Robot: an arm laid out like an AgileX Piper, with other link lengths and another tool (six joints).
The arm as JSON. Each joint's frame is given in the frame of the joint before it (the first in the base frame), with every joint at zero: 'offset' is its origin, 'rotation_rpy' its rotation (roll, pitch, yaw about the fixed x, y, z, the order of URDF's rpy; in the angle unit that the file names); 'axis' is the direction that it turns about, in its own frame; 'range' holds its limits. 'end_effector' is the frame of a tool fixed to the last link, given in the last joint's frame.
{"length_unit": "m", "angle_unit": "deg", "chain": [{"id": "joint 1", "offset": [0.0, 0.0, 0.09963], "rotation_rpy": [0.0, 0.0, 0.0], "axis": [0.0, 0.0, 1.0], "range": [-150.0, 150.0]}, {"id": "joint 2", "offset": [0.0, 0.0, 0.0], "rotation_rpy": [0.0, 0.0, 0.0], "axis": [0.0, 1.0, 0.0], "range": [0.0, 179.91]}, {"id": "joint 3", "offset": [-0.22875, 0.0, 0.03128], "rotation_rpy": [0.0, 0.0, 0.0], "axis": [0.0, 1.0, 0.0], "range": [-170.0, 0.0]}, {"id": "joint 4", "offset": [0.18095, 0.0, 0.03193], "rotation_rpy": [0.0, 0.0, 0.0], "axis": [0.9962, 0.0, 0.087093], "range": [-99.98, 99.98]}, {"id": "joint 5", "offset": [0.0, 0.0, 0.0], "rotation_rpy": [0.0, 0.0, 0.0], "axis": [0.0, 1.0, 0.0], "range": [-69.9, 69.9]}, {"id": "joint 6", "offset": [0.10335, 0.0, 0.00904], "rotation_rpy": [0.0, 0.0, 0.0], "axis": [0.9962, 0.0, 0.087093], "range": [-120.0, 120.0]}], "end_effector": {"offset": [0.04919, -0.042, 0.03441], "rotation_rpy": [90.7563, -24.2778, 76.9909]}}
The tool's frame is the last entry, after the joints.
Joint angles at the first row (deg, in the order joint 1, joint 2, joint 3, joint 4, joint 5, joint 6):
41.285, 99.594, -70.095, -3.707, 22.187, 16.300
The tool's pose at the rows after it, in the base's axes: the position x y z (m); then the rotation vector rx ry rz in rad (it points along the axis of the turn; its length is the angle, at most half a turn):
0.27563 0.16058 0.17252 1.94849 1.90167 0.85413
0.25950 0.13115 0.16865 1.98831 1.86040 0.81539
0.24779 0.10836 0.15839 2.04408 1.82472 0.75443
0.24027 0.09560 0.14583 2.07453 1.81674 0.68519
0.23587 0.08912 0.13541 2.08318 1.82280 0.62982
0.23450 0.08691 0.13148 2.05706 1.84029 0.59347
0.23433 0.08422 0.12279 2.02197 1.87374 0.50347
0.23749 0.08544 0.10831 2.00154 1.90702 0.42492
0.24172 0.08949 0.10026 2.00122 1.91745 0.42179
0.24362 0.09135 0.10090 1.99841 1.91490 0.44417
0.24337 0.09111 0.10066 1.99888 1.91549 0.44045
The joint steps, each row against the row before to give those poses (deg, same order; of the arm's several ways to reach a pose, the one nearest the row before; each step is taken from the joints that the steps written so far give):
-1.699, -12.778, 13.117, -1.195, -1.727, 0.124
-2.458, -6.443, 7.129, -0.057, 0.453, 0.115
-2.458, -3.694, 5.118, 0.620, 0.768, 0.006
-1.393, -1.071, 3.357, 0.003, 0.397, -0.004
-0.634, 0.116, 2.165, -0.437, -0.099, 0.000
-0.003, 0.238, 0.720, -1.519, 0.380, -0.006
0.000, 1.769, -0.001, -2.310, 1.742, 0.000
0.001, 3.895, 0.000, -1.408, -0.651, 0.002
-0.001, 2.717, 0.001, 0.000, -2.480, 0.000
0.001, 0.261, -0.001, 0.001, -1.169, -0.001
0.001, 0.000, 0.001, -0.003, 0.151, 0.004

